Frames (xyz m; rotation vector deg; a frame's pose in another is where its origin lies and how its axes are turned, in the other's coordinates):
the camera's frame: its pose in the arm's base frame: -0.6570 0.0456 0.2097 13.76 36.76 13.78
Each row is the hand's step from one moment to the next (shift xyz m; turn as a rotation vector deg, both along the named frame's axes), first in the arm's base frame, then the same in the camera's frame.
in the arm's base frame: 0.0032 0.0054 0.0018 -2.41 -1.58 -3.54
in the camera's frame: 0.0031 0.0052 0.0026 -0.35 -2.18 -4.00
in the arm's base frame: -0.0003 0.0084 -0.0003 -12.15 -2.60 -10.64
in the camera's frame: 0.0024 0.0079 -0.0016 -4.24 -3.80 -15.34
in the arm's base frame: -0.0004 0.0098 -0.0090 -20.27 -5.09 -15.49
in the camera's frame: 0.0076 0.0067 -0.0087 -8.55 -6.39 -23.72
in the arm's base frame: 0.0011 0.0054 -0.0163 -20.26 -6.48 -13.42
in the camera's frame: 0.0116 0.0002 -0.0128 -10.11 -7.10 -21.91
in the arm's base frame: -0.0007 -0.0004 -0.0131 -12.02 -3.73 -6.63
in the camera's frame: 0.0067 -0.0041 -0.0105 -6.71 -3.71 -11.98
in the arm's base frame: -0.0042 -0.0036 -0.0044 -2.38 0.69 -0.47
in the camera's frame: -0.0019 -0.0041 -0.0055 -1.38 0.86 -1.93
